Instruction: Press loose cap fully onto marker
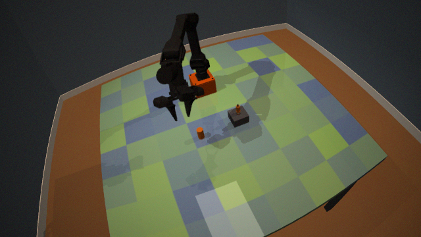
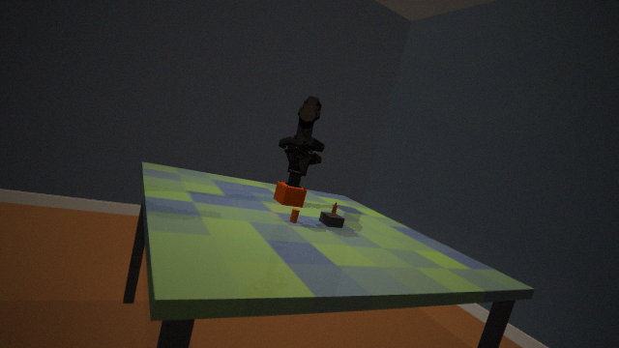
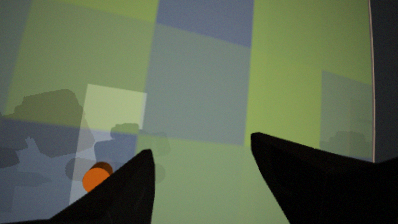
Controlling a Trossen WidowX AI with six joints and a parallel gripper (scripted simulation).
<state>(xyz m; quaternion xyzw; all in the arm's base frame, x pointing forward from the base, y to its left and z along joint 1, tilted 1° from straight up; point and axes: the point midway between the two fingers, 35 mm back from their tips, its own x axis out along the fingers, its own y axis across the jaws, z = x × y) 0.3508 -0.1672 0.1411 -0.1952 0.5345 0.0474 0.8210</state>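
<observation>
Now: gripper tip 50 mm past the orange cap, 60 mm to the right of it and 170 mm above it. From my gripper tip the other things lie so: grey holder block (80 mm behind, 250 mm to the left, 180 mm below).
</observation>
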